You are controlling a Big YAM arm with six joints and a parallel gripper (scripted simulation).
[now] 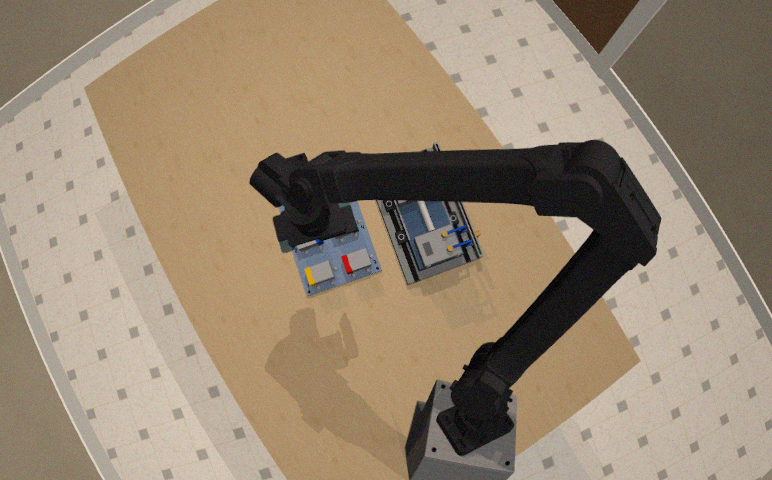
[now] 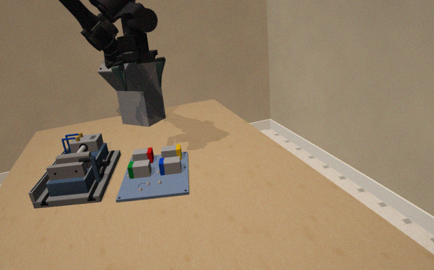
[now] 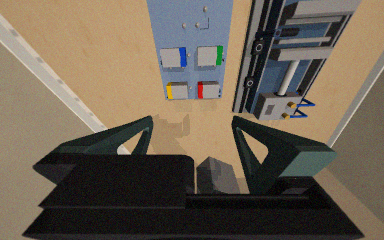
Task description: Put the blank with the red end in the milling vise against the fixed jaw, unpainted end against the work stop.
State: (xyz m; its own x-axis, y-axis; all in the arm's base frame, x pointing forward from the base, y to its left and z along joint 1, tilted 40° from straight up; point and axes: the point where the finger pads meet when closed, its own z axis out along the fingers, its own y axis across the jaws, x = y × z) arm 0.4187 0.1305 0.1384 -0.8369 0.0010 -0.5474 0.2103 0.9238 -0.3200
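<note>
My hand is 50 mm past the red-ended blank, 30 mm to the left of it and 230 mm above it. Round my hand: yellow-ended blank 30 mm behind, 60 mm to the left, 230 mm below; then green-ended blank 30 mm ahead, 50 mm to the right, 230 mm below; then blue-ended blank 50 mm ahead, 40 mm to the left, 230 mm below.
</note>
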